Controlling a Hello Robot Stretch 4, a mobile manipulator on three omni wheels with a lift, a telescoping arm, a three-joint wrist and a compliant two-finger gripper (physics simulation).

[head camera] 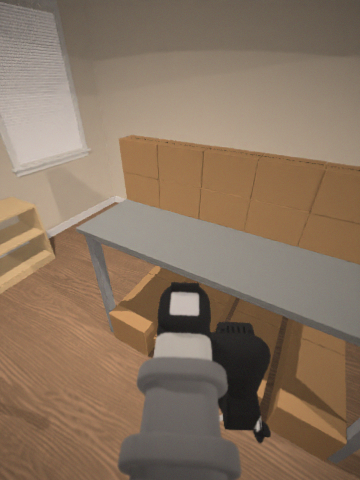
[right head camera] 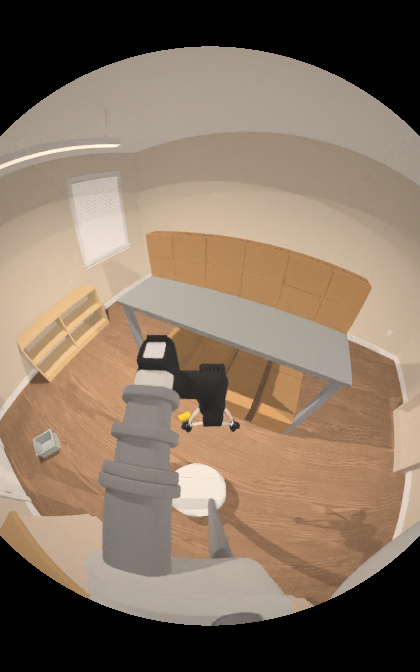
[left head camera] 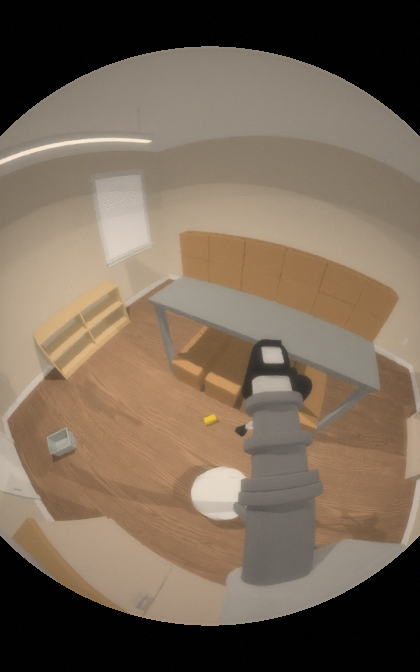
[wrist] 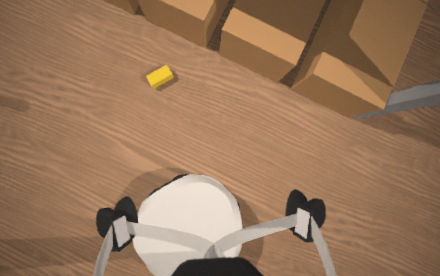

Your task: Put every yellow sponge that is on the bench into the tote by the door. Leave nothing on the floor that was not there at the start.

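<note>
A yellow sponge [left head camera: 210, 420] [right head camera: 184, 416] [wrist: 160, 76] lies on the floor in front of the cardboard boxes. My gripper [right head camera: 211, 426] [wrist: 212, 210] is open, its fingers wide apart with nothing between them. It hangs above the floor on the robot's side of the bench; in the wrist view the sponge is ahead of the fingers and to the left. The grey bench [head camera: 220, 245] [left head camera: 240, 312] [right head camera: 215, 312] shows no sponge on the visible part of its top; the arm hides a little of it. The small grey-green tote [left head camera: 61, 442] [right head camera: 46, 444] stands on the floor at the far left.
Cardboard boxes [head camera: 131, 330] [left head camera: 190, 371] [wrist: 262, 47] lie under the bench. More boxes [head camera: 227, 172] [left head camera: 262, 260] are stacked behind it. A wooden shelf [left head camera: 75, 309] [right head camera: 57, 311] stands by the left wall. The round white base [left head camera: 217, 492] [right head camera: 202, 487] [wrist: 190, 220] is below the gripper.
</note>
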